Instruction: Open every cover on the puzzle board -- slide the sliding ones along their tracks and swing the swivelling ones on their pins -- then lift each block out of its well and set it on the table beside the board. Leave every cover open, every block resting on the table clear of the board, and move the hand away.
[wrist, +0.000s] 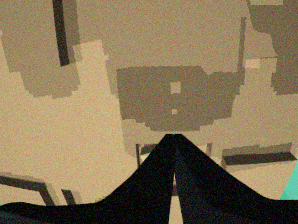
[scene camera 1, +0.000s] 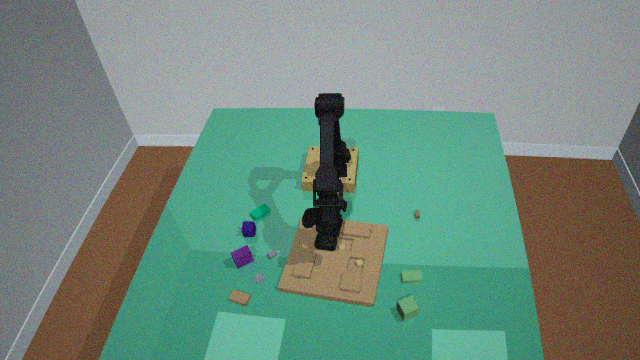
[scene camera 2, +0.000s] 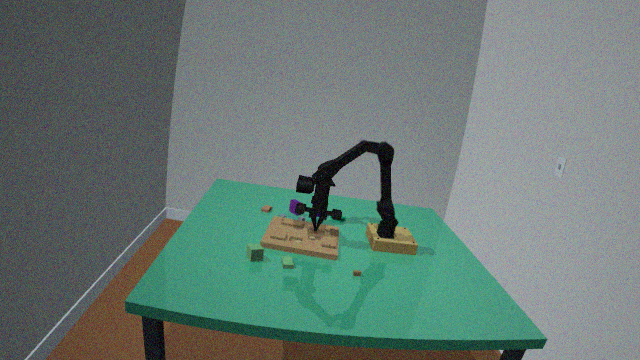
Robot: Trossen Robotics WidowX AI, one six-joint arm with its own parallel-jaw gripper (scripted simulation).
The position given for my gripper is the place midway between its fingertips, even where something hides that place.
Note:
My gripper (scene camera 1: 333, 239) is shut, with nothing in its grasp. Further things: a tan puzzle board (scene camera 1: 326, 277).
My gripper also shows in the wrist view (wrist: 173, 141) and in scene camera 2 (scene camera 2: 315, 230). The tan puzzle board also shows in the wrist view (wrist: 68, 135) and in scene camera 2 (scene camera 2: 308, 247).

